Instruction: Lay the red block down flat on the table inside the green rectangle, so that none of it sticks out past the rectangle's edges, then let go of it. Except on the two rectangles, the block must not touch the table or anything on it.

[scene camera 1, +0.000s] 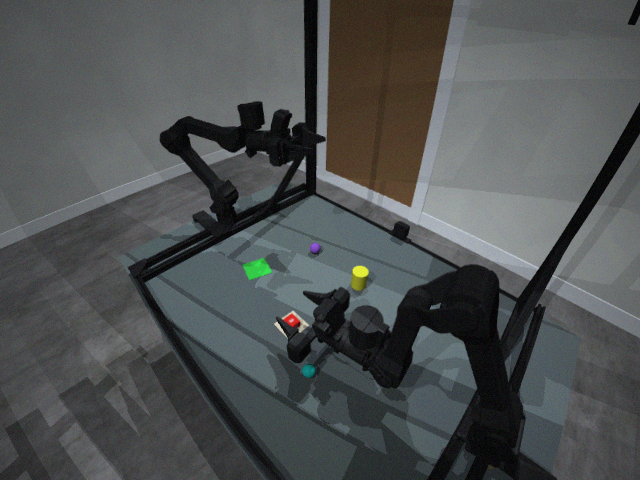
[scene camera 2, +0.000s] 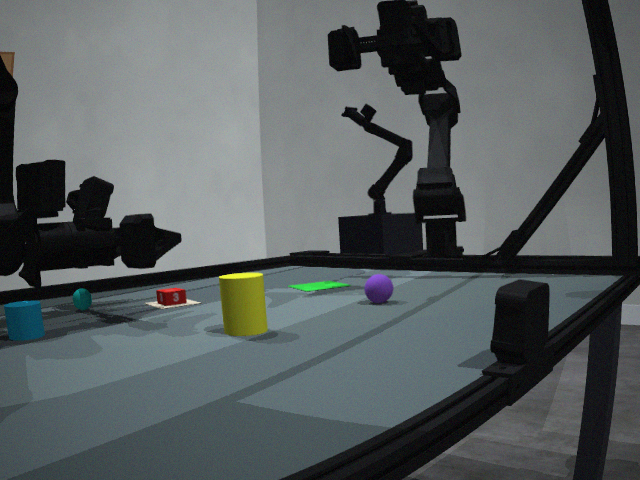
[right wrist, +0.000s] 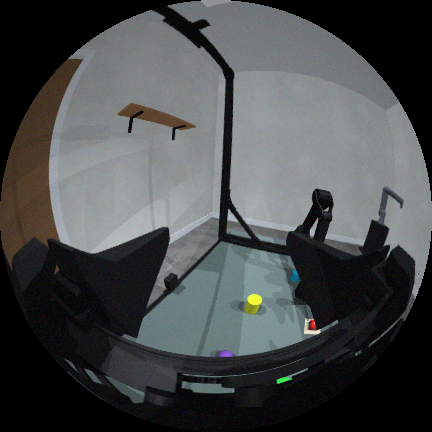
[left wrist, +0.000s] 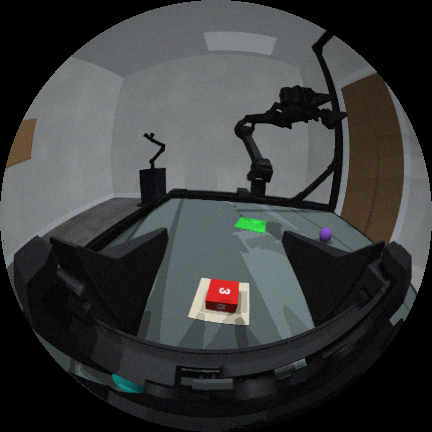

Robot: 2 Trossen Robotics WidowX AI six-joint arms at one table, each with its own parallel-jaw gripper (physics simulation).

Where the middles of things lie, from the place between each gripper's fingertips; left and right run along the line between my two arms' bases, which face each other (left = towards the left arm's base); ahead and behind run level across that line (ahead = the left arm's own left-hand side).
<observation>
I see my left gripper 8 cm above the red block [left wrist: 222, 295] and 1 cm to the left of it. The rest, counted from my left hand: blue cylinder [scene camera 2: 29, 325] (23 cm to the left, 9 cm behind, 7 cm below); then yellow cylinder [scene camera 2: 242, 295] (23 cm behind, 6 cm below, 2 cm to the left).
Now: the yellow cylinder 30 mm ahead of my right hand, 200 mm to the left of it and 320 mm below it. Also, from my right hand: blue cylinder (160 mm ahead, 410 mm to the left, 330 mm below); red block (250 mm ahead, 170 mm to the left, 330 mm below).
</observation>
